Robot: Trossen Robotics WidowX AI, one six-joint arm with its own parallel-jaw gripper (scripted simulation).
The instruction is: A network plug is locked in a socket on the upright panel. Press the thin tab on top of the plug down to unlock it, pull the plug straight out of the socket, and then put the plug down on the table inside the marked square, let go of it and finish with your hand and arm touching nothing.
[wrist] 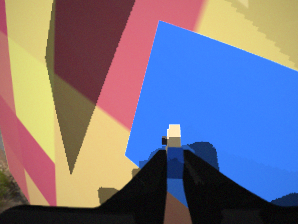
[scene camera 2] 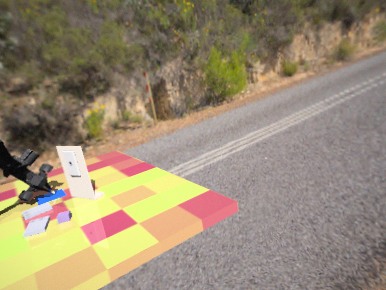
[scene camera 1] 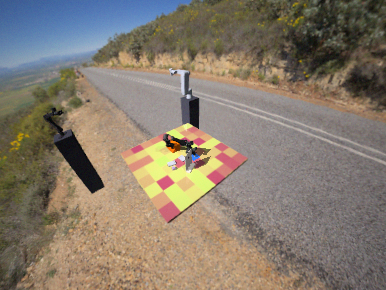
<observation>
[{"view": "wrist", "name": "my gripper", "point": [173,157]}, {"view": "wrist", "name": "network plug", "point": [175,157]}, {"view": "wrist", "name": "blue marked square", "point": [228,102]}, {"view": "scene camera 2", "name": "upright panel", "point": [72,160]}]
</observation>
